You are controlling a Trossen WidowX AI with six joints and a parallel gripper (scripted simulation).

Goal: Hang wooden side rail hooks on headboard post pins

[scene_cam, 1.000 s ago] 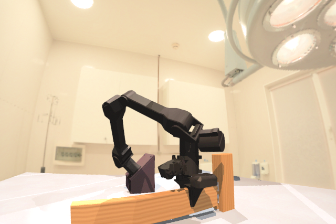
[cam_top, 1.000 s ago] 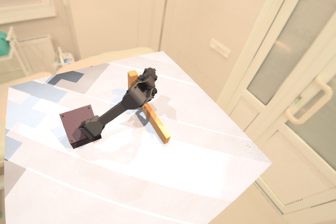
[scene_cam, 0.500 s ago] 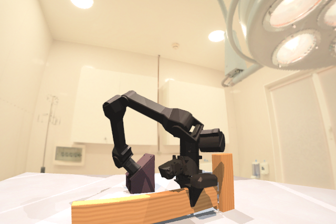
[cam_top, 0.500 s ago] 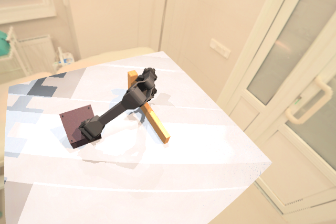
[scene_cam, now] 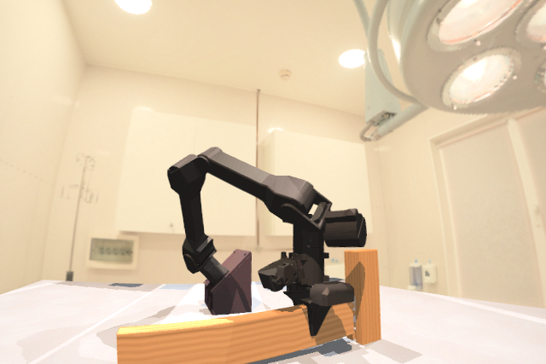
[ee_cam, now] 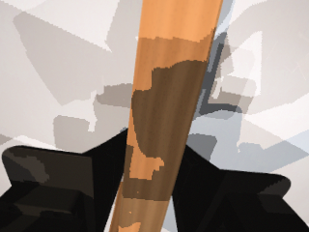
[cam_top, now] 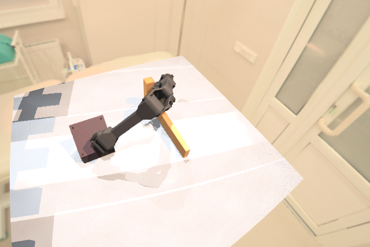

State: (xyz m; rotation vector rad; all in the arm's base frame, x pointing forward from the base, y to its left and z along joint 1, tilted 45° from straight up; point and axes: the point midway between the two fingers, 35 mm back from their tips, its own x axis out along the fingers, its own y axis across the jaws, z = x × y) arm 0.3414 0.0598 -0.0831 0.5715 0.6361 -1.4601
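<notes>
My gripper tip is 12 cm to the right of the headboard post and 4 cm below it.
</notes>
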